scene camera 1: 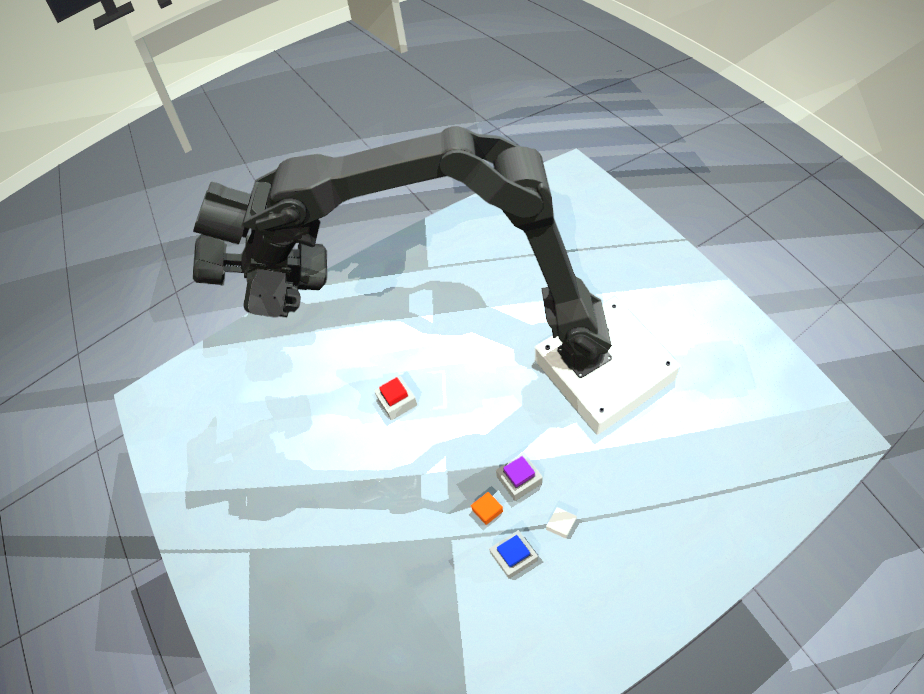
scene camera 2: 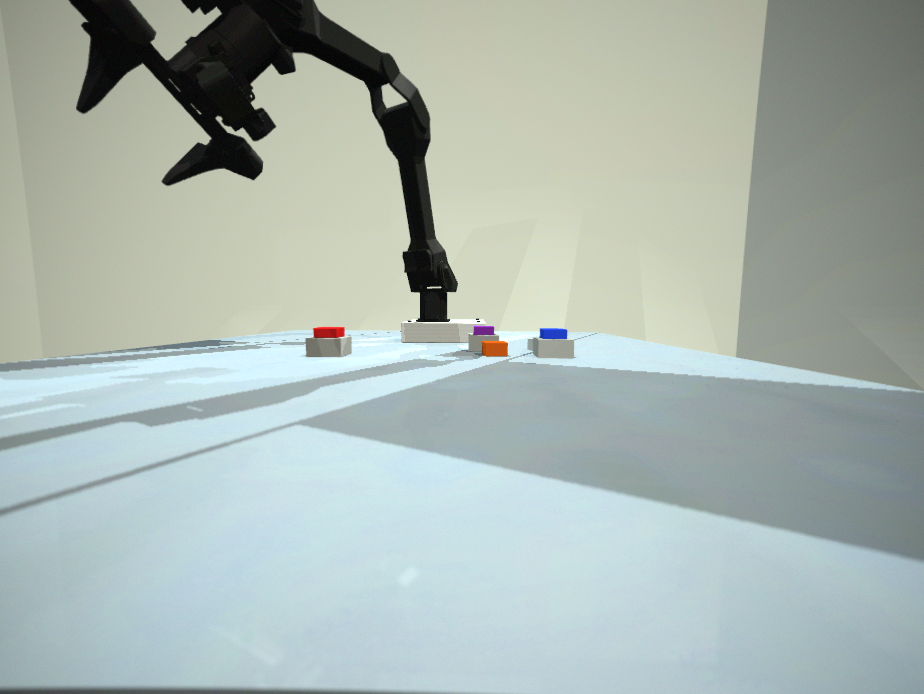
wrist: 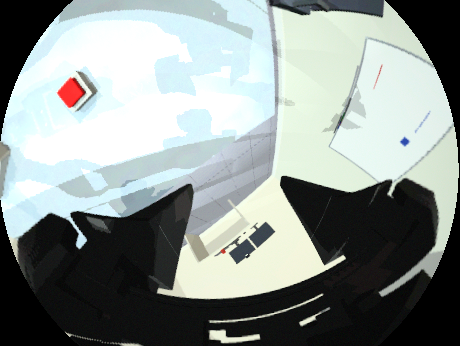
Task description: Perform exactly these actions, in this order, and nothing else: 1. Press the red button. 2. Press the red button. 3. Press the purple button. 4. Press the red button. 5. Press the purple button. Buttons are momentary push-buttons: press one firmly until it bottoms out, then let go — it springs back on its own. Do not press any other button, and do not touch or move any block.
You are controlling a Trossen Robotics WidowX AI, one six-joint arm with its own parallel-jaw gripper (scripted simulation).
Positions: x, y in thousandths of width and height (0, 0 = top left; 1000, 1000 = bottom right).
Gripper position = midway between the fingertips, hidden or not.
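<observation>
My gripper (scene camera 2: 137, 218) (scene camera 1: 269, 409) (wrist: 518, 533): open, holding nothing.
</observation>
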